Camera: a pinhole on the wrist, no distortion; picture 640 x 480 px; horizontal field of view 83.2 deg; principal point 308.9 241.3 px. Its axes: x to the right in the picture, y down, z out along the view. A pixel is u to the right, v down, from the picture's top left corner.
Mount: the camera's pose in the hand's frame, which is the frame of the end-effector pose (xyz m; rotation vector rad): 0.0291 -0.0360 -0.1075 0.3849 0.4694 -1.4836
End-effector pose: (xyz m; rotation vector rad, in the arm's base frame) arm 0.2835 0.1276 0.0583 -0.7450 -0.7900 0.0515
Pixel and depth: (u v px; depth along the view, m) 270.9 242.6 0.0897
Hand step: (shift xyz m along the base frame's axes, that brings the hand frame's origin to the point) 0.0255 -0.0604 0.0562
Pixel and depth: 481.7 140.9 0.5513
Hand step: -0.3358 -0.3058 0.4039
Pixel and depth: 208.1 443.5 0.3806
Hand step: -0.0151 0.1384 0.3698
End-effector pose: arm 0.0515 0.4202 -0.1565 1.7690 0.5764 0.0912
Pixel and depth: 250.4 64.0 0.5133
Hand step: -0.1132 -0.3826 -0.2921
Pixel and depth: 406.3 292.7 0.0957
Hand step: -0.0065 0.0743 -0.0997
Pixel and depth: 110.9 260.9 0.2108
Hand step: 0.0760 -0.0884 -0.0925
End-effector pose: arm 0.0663 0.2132 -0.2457 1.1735 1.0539 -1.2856
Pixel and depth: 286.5 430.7 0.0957
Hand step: -0.0731 0.0179 -0.0909
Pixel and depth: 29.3 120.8 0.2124
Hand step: -0.0214 -0.1556 0.0532
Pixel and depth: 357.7 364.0 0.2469
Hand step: -0.1885 -0.0872 -0.1255
